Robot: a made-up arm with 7 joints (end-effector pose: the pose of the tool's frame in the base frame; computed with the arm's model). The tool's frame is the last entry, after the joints. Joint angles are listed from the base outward.
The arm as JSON. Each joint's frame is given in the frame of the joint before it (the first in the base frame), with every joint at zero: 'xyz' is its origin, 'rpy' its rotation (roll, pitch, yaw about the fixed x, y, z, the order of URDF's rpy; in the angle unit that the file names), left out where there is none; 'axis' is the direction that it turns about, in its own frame. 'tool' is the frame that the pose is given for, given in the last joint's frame.
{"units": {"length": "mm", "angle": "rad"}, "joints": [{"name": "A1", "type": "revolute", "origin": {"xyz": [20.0, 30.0, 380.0]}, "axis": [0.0, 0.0, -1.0]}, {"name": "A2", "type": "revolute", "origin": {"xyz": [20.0, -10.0, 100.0]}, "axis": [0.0, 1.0, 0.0]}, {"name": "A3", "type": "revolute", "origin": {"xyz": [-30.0, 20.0, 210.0]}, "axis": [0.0, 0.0, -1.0]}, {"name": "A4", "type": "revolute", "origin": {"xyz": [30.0, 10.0, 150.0]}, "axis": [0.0, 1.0, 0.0]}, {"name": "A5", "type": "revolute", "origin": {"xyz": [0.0, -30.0, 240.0]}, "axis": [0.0, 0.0, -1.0]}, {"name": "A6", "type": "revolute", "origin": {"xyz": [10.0, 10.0, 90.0]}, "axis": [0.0, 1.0, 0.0]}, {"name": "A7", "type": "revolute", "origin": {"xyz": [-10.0, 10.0, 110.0]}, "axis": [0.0, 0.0, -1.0]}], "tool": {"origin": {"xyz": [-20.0, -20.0, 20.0], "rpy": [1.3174, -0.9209, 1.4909]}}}
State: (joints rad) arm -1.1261 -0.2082 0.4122 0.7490 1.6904 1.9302 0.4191
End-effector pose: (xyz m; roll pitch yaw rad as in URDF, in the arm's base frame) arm 0.2425 -0.0552 1.0912 2.0510 0.8662 -0.7084
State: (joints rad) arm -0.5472 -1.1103 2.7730 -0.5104 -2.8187 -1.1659 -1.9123
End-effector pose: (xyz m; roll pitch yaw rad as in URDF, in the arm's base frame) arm -0.5788 -0.2236 0.8345 1.9117 0.8056 -2.3083
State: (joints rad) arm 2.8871 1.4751 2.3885 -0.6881 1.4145 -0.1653 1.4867
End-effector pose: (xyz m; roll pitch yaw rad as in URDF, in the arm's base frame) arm -0.6795 -0.3063 0.3908 -2.3539 -0.0168 -2.1390
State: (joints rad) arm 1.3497 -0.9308 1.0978 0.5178 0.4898 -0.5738 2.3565
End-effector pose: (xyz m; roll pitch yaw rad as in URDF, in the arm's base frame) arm -0.2430 0.5011 1.0239 1.8839 -0.3622 2.1341
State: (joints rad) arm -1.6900 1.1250 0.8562 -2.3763 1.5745 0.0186 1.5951
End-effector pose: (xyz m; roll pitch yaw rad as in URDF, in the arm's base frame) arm -0.2227 -0.0327 0.7215 -2.9200 -0.4669 -1.4194
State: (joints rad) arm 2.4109 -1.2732 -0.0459 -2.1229 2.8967 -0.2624 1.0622
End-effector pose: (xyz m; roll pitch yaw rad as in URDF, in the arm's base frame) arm 0.1973 0.2426 0.1396 -1.7997 0.9331 -3.0434
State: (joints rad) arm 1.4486 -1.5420 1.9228 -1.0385 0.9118 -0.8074 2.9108
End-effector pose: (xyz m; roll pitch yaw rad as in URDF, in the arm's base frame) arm 0.2590 0.6011 0.6504 1.0156 -0.3537 -0.2893
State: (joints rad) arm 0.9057 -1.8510 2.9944 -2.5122 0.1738 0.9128 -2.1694
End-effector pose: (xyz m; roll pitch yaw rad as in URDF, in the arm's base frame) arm -0.0167 0.2081 0.7043 0.6873 -0.9448 -0.0222
